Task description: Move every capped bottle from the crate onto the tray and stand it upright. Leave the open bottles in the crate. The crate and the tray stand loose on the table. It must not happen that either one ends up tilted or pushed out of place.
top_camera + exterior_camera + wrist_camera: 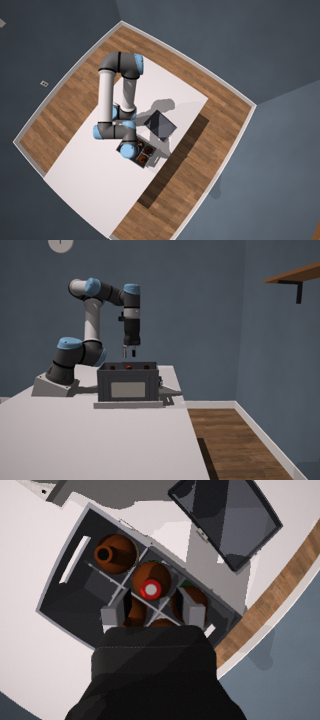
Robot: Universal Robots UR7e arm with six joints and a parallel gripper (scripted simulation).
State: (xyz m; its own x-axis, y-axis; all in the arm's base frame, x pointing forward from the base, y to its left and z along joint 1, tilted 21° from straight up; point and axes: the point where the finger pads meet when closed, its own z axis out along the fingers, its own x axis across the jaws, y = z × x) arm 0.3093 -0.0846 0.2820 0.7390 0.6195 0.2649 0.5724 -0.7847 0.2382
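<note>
The capped bottle lies 140 mm below my hand. From my hand the other things lie so: dark grey crate 140 mm below, 40 mm to the right; flat tray 250 mm to the left, 210 mm below, 50 mm ahead.
</note>
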